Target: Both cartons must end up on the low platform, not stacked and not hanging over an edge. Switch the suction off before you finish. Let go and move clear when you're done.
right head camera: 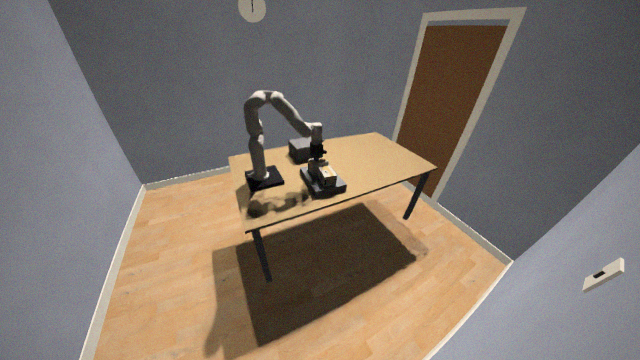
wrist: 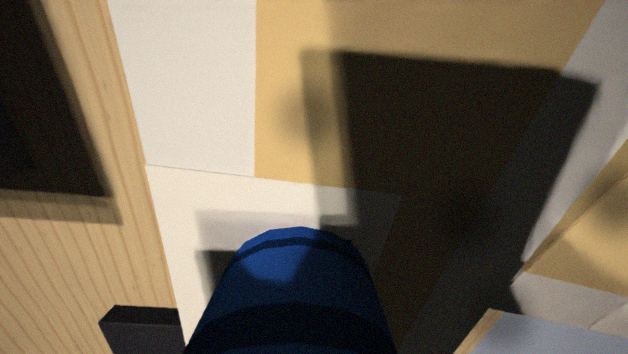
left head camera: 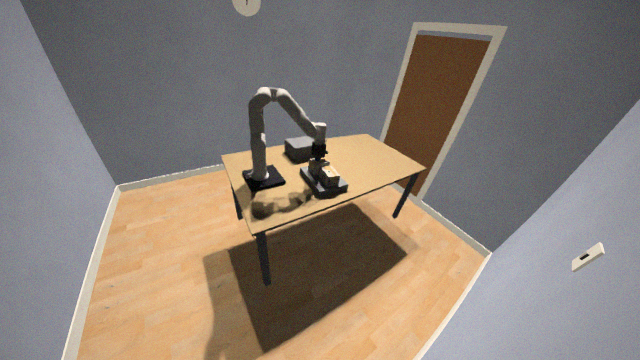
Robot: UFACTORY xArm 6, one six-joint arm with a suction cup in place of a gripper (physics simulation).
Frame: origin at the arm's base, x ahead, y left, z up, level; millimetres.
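Seen in the pictures: hand, its tool point: [right head camera: 316,161] [wrist: 302,243] [left head camera: 317,161]; arm's base, origin of its link: [right head camera: 260,176] [left head camera: 260,176].
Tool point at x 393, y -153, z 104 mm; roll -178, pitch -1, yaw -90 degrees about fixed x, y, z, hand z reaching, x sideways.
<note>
Pixels of each thing's middle, then the offset from my tool point to it. Level surfaces: height alone.
- low dark platform, middle of its body: [right head camera: 321,178] [left head camera: 322,178] dx +2, dy -86, dz -102 mm
- grey box, middle of its body: [left head camera: 301,147] [right head camera: 305,148] dx +96, dy +353, dz -66 mm
- table, height of its surface: dz -126 mm
My suction cup [left head camera: 318,159] [right head camera: 316,158] [wrist: 299,245] points down and is shut on a carton [left head camera: 315,167] [right head camera: 313,166] [wrist: 200,100], pressed to its white and tan top. That carton is upright over the rear part of the low dark platform [left head camera: 330,191] [right head camera: 329,190] [wrist: 545,336]. Whether its underside touches the platform is hidden. The other carton [left head camera: 330,175] [right head camera: 327,175] [wrist: 590,250] stands on the platform's front part, close beside the held one. In the head views the two look very near each other. In the wrist view a gap shows between them, partly in shadow.
A grey box [left head camera: 298,148] [right head camera: 299,150] stands on the table [left head camera: 370,162] [right head camera: 380,160] behind the platform. The arm's black base plate [left head camera: 272,179] [right head camera: 272,178] is to the left. The arm's shadow falls along the table's front left.
</note>
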